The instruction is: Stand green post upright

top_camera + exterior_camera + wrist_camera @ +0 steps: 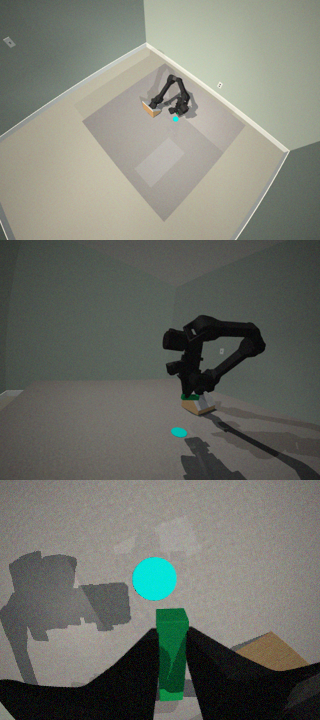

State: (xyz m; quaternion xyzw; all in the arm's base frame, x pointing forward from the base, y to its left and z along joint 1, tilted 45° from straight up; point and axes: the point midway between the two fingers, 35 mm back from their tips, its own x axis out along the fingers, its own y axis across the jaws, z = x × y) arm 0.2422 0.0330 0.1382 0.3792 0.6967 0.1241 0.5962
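My gripper tip is now 140 mm above the cyan circle. From my gripper tip the other things lie so: green post: 20 mm behind, 10 mm to the left.
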